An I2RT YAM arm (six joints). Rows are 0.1 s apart.
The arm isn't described. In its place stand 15 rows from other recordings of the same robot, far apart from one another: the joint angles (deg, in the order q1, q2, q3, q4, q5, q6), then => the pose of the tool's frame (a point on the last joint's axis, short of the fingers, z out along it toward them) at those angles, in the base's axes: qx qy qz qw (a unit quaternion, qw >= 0); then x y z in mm.
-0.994 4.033 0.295 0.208 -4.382 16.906 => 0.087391 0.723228 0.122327 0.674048 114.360 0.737 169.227
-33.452 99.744 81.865 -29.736 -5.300 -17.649 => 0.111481 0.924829 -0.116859 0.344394 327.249 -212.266 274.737
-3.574 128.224 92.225 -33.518 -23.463 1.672 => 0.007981 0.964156 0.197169 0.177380 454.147 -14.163 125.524
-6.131 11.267 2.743 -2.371 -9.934 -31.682 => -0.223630 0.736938 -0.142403 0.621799 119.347 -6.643 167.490
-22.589 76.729 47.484 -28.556 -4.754 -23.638 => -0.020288 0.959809 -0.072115 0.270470 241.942 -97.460 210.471
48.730 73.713 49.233 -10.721 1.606 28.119 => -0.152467 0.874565 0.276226 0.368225 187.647 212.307 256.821
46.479 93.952 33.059 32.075 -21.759 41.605 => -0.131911 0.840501 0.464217 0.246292 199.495 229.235 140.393
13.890 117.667 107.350 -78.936 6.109 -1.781 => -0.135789 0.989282 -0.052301 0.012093 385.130 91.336 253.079
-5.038 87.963 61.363 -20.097 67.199 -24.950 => 0.067256 0.797801 -0.576337 0.163784 312.658 -60.508 257.391
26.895 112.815 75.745 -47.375 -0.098 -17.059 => -0.373833 0.926229 0.005005 0.048206 325.163 164.998 147.952
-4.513 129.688 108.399 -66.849 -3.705 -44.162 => -0.339412 0.939942 0.022757 0.028117 441.027 -32.502 174.143
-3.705 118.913 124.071 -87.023 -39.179 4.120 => 0.040395 0.939178 0.334674 0.065614 401.245 -3.445 325.804
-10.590 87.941 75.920 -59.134 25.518 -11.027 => 0.032487 0.962280 -0.243948 0.115982 289.042 -69.642 284.551
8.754 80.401 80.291 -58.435 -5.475 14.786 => 0.037659 0.960813 0.100235 0.255683 274.441 45.697 339.979
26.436 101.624 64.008 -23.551 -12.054 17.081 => -0.104597 0.957819 0.186227 0.192256 315.787 165.308 174.750
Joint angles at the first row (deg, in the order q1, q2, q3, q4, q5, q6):
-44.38 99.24 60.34 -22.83 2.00 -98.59
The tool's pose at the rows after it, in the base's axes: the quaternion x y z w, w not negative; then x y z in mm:
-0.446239 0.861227 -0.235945 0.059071 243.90 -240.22 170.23
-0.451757 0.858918 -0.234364 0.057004 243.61 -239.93 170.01
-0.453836 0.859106 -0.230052 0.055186 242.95 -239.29 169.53
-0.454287 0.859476 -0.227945 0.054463 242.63 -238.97 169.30
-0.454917 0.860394 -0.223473 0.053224 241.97 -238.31 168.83
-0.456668 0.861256 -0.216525 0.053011 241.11 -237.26 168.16
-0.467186 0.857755 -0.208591 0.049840 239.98 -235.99 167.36
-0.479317 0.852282 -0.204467 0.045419 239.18 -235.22 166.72
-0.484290 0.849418 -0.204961 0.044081 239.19 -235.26 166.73
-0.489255 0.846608 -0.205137 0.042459 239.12 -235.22 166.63
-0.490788 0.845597 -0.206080 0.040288 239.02 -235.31 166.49
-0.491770 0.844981 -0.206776 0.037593 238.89 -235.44 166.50
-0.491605 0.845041 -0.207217 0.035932 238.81 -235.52 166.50
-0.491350 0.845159 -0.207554 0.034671 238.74 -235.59 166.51
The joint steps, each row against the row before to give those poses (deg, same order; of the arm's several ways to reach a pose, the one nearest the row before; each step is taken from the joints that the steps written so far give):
0.02 0.00 0.00 -0.18 -0.02 -1.04
0.00 0.00 0.00 -0.23 0.00 -0.70
0.00 0.00 0.00 -0.55 0.00 -0.20
0.00 0.00 0.00 -0.26 0.00 -0.02
0.00 0.00 0.00 -0.55 -0.02 0.00
0.00 0.00 0.00 -0.79 -0.24 -0.07
0.00 0.00 0.00 -0.98 -0.20 -1.22
0.00 0.00 -0.05 -0.55 0.02 -1.55
0.00 0.00 0.00 0.03 0.02 -0.68
0.00 0.00 -0.02 -0.01 0.05 -0.68
0.00 0.00 -0.04 0.09 0.22 -0.26
0.00 0.00 0.00 0.00 0.28 -0.20
0.00 0.00 0.00 0.00 0.20 -0.02
0.00 0.00 0.00 0.00 0.15 0.00

